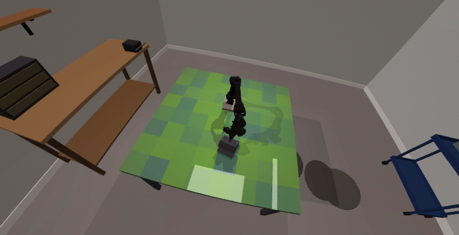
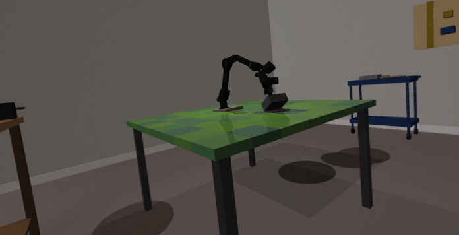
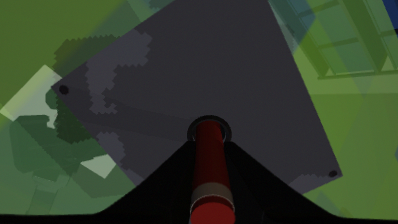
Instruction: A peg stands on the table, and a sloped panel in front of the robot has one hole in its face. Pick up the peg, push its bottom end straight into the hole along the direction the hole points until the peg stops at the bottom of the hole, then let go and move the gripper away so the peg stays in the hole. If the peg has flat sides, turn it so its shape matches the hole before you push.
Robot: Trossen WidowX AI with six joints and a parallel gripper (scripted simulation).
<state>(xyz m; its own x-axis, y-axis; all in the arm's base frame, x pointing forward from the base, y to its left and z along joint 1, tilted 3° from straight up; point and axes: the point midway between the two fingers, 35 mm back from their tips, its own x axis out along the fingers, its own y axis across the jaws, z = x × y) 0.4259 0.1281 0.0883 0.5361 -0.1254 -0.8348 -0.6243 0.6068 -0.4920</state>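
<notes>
The dark red round peg lies 1 cm behind my gripper tip and 1 cm above it. Round my gripper tip: dark grey sloped panel 4 cm below, 2 cm ahead, 1 cm to the right.
</notes>
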